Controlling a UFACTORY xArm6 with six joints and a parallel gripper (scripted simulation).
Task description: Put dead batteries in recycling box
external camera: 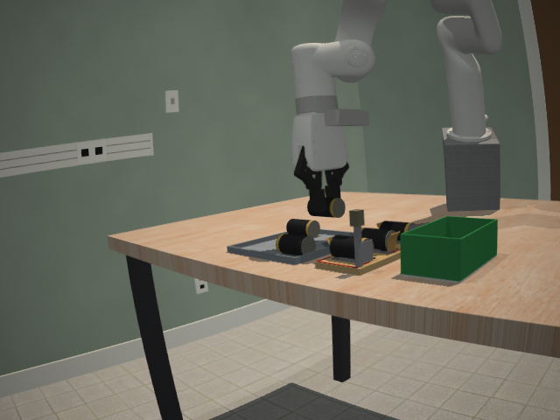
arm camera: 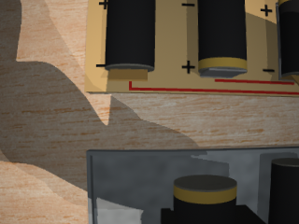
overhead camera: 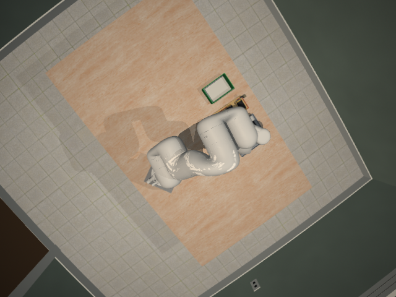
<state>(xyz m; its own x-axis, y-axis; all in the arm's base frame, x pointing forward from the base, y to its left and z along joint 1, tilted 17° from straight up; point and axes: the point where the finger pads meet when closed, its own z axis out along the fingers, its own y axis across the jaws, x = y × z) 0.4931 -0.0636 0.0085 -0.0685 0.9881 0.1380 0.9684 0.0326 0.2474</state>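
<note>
My gripper is now 280 mm to the right of the green recycling box, 70 mm above it and 10 mm short of it. From my hand the other things lie so: grey tray 80 mm below, 50 mm to the right, 30 mm ahead.
</note>
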